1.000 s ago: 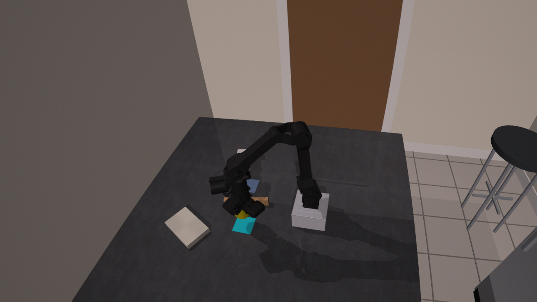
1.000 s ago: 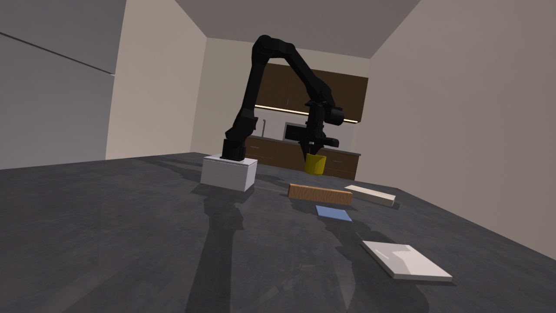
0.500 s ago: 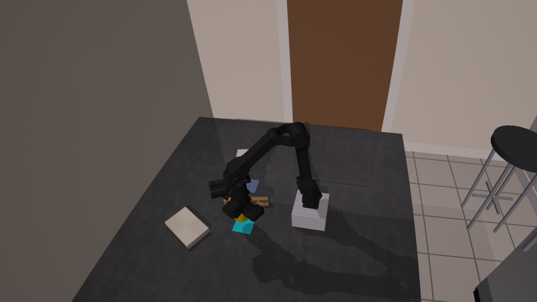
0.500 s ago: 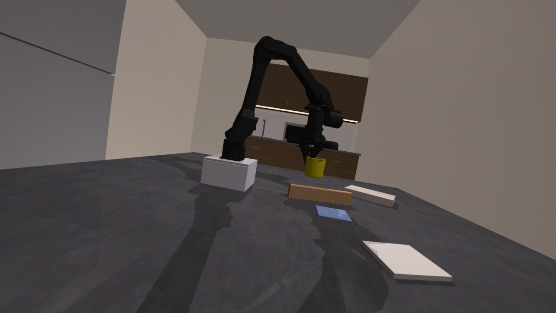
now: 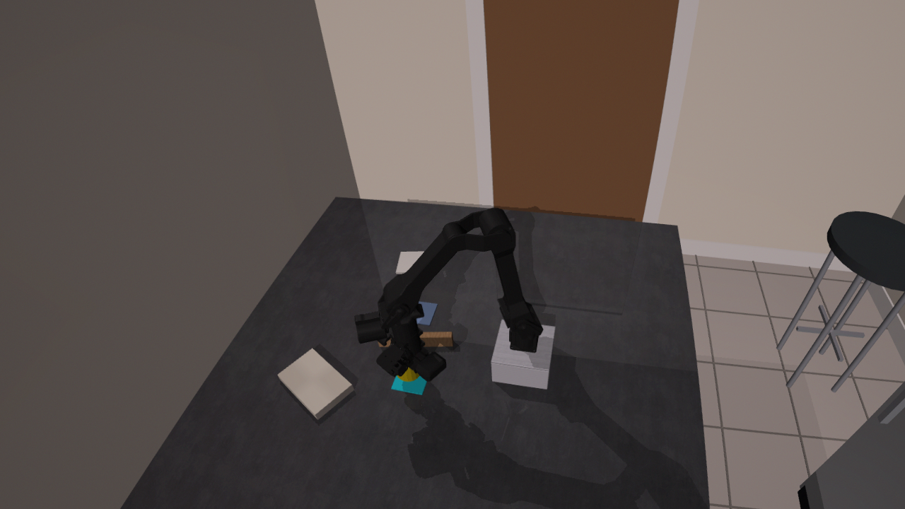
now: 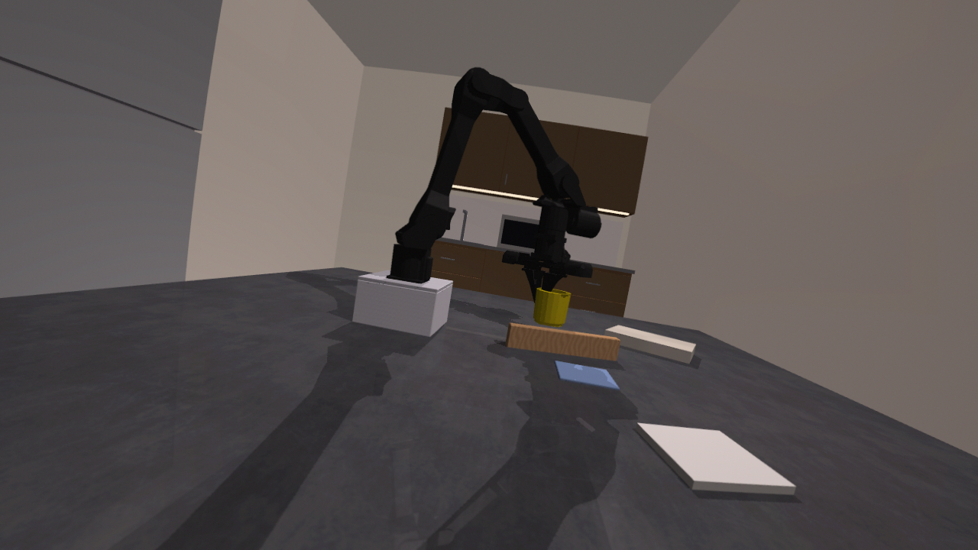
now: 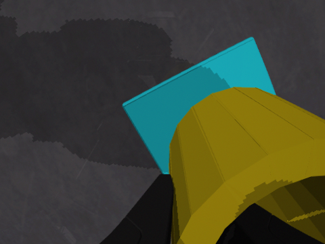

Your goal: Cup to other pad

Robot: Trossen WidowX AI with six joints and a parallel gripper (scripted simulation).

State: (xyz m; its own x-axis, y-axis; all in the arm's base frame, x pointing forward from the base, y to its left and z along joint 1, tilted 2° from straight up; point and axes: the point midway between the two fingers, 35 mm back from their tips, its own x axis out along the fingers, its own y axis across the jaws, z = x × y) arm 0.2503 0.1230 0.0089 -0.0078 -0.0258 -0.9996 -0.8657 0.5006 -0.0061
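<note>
My gripper tip is 7 cm above the teal pad, 2 cm to the left of it and 2 cm short of it. Round my gripper tip: pale blue pad: 24 cm to the right, 7 cm below, 7 cm ahead; then wooden bar: 13 cm to the right, 5 cm below, 5 cm ahead; then yellow cup: 2 cm to the right, 2 cm ahead.
</note>
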